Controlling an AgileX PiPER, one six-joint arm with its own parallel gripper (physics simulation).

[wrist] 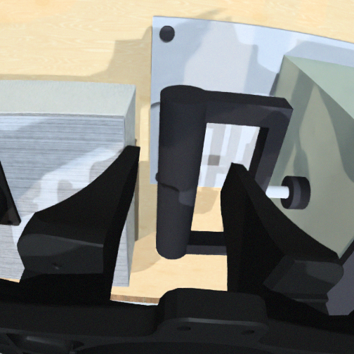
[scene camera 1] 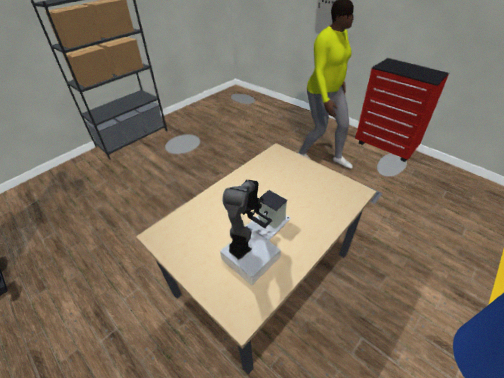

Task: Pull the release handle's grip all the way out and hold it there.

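The release handle (wrist: 246, 107) is a dark rectangular loop with a thick round grip (wrist: 175, 215) on its left side in the wrist view. A short white rod (wrist: 277, 192) with a black collar (wrist: 296, 192) runs between the loop and the grey-green housing (wrist: 320, 150) (scene camera 1: 274, 212). My gripper (wrist: 182, 170) is open around the grip. Its left finger is left of the grip with a gap; its right finger reaches over the loop's opening, to the right of the grip, also with a gap. In the scene view the dark fingers and handle blend together beside the housing.
The housing stands on a pale plate (wrist: 220, 45) on the wooden table (scene camera 1: 200, 240). The silver block (scene camera 1: 250, 257) (wrist: 55, 150) under the arm is close to the left finger. A person (scene camera 1: 330, 65) walks behind the table, near a red tool cabinet (scene camera 1: 400, 110).
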